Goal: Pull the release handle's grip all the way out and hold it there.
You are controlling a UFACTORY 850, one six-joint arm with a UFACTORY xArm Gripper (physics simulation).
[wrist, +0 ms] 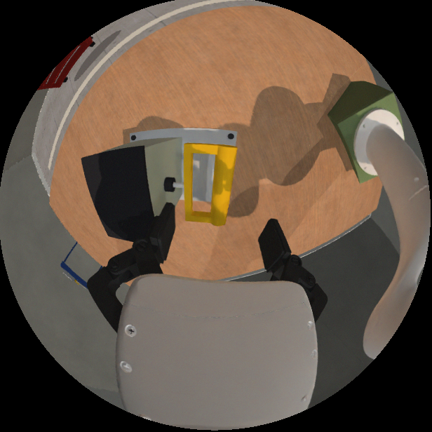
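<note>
The release handle's yellow grip [223, 185] is a rectangular frame with a thick outer bar, left of the view's centre. A thin rod with a black collar [170, 184] joins it to the pale face of a housing [120, 192] with a dark top. The housing stands on a grey base plate [182, 135] with dark bolts. My gripper [221, 222] is open and empty. Its fingertips show below the grip in the view, the left one overlapping the housing's lower corner and the right one to the right of the grip, over the wooden table. Neither finger appears to touch the grip.
The wooden table top [210, 60] lies under the housing. At the right, the arm's pale link [405, 200] rises from a white flange on a green block [357, 107]. A red slatted object [67, 65] is at the upper left, and a blue frame [74, 274] at the lower left.
</note>
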